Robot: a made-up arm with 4 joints. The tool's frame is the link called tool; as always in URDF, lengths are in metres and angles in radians.
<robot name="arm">
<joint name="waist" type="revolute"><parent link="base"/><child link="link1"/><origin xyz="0 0 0.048" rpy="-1.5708 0 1.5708"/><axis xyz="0 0 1"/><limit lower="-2.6" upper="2.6" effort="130" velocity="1.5"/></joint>
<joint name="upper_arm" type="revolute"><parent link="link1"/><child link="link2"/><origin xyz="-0.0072 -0.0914 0.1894" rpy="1.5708 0 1.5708"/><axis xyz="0 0 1"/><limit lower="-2.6" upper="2.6" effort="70" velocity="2.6"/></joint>
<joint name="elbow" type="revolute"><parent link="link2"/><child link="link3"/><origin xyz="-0.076 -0.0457 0.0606" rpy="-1.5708 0 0"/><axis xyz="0 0 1"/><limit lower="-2.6" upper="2.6" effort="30" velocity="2.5"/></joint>
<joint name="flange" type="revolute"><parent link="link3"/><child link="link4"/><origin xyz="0.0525 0.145 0.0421" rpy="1.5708 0 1.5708"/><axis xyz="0 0 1"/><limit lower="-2.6" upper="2.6" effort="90" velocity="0.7"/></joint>
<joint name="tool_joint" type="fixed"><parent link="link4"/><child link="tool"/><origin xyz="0.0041 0.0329 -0.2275" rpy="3.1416 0 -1.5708"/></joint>
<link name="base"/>
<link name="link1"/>
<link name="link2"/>
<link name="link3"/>
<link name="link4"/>
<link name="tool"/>
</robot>
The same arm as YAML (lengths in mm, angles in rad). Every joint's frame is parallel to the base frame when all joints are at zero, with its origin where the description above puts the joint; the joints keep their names.
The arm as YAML. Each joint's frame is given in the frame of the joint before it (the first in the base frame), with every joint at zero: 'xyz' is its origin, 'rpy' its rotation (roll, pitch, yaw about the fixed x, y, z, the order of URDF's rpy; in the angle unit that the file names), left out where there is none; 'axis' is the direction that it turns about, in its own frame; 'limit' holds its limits. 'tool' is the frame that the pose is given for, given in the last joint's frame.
units:
  length: mm
  angle: rad
joints:
  - name: waist
    type: revolute
    origin:
      xyz: [0.0, 0.0, 48.0]
    axis: [-1.0, 0.0, 0.0]
    limit:
      lower: -2.6
      upper: 2.6
  - name: upper_arm
    type: revolute
    origin:
      xyz: [-189.4, -7.2, 91.4]
    axis: [0.0, 1.0, 0.0]
    limit:
      lower: -2.6
      upper: 2.6
  - name: elbow
    type: revolute
    origin:
      xyz: [45.7, 60.6, 76.0]
    axis: [-1.0, 0.0, 0.0]
    limit:
      lower: -2.6
      upper: 2.6
  - name: flange
    type: revolute
    origin:
      xyz: [-42.1, -145.0, -52.5]
    axis: [0.0, 0.0, -1.0]
    limit:
      lower: -2.6
      upper: 2.6
tool:
  origin:
    xyz: [-32.9, -4.1, 227.5]
    rpy: [0.0, 0.0, 0.0]

